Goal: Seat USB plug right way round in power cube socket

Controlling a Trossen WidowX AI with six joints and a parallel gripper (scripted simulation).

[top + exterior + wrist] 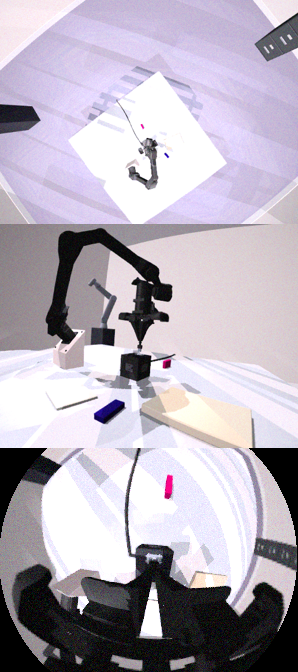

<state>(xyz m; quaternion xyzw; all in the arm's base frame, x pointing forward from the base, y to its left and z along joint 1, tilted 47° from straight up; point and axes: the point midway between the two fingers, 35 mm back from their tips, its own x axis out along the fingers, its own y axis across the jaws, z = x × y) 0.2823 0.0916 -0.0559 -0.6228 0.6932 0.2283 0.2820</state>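
Right now the USB plug is 2 cm below my gripper tip. Also, from my gripper tip: beige board: 23 cm ahead, 15 cm to the right, 12 cm below; then blue block: 24 cm to the right, 12 cm below, 8 cm ahead; then magenta block: 18 cm to the left, 11 cm below, 5 cm ahead.
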